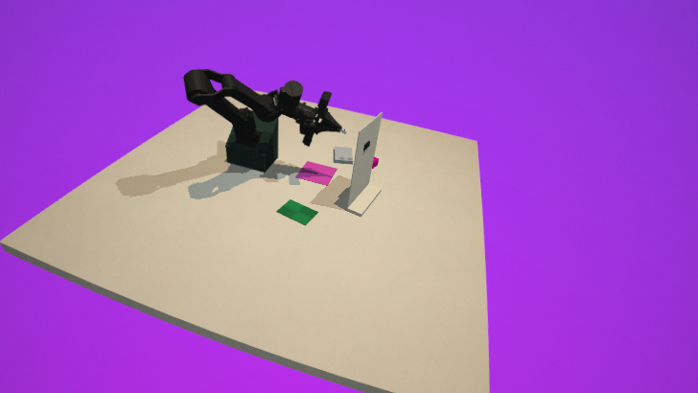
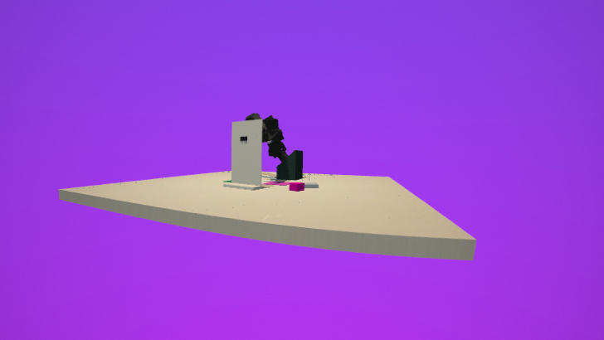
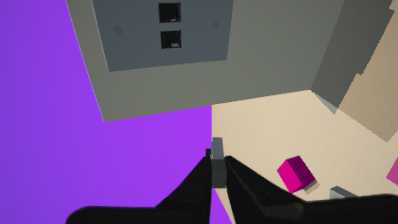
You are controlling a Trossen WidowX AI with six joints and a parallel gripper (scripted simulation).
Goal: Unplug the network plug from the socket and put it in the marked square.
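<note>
My gripper tip is 8 cm past the magenta marked square, 1 cm to the right of it and 20 cm above it. From my gripper tip the other things lie so: grey network plug: 1 cm ahead; upright grey panel: 11 cm ahead, 6 cm to the right, 7 cm below.
</note>
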